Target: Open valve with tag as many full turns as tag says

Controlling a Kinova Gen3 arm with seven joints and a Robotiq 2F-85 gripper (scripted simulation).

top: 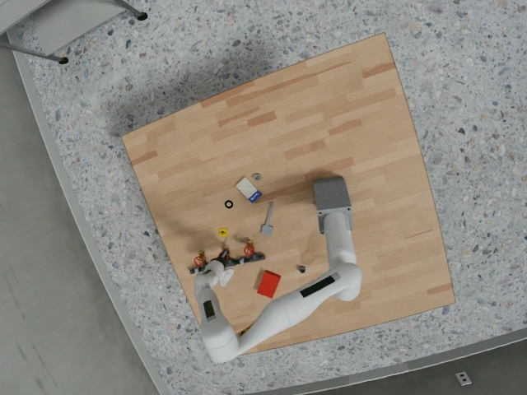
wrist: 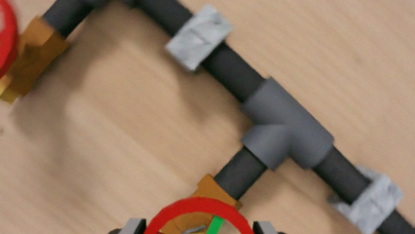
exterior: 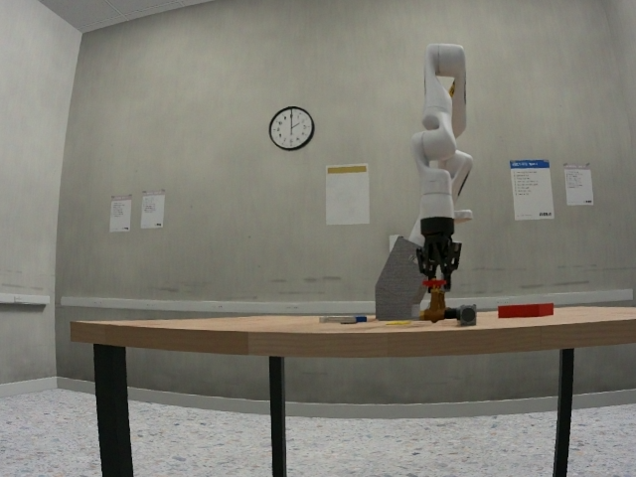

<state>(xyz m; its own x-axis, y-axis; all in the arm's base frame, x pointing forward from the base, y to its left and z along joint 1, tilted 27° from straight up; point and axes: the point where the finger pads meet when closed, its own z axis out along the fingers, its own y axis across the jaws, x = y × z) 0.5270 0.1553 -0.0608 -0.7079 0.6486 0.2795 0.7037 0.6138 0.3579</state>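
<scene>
My gripper is now 1 cm past the yellow tag, 9 cm to the left of it and 8 cm above it. From my hand the other things lie so: red block 16 cm behind, 20 cm to the left, 7 cm below; then grey scraper 23 cm behind, 10 cm to the right, 8 cm below; then blue box 17 cm behind, 27 cm to the right, 7 cm below.
</scene>
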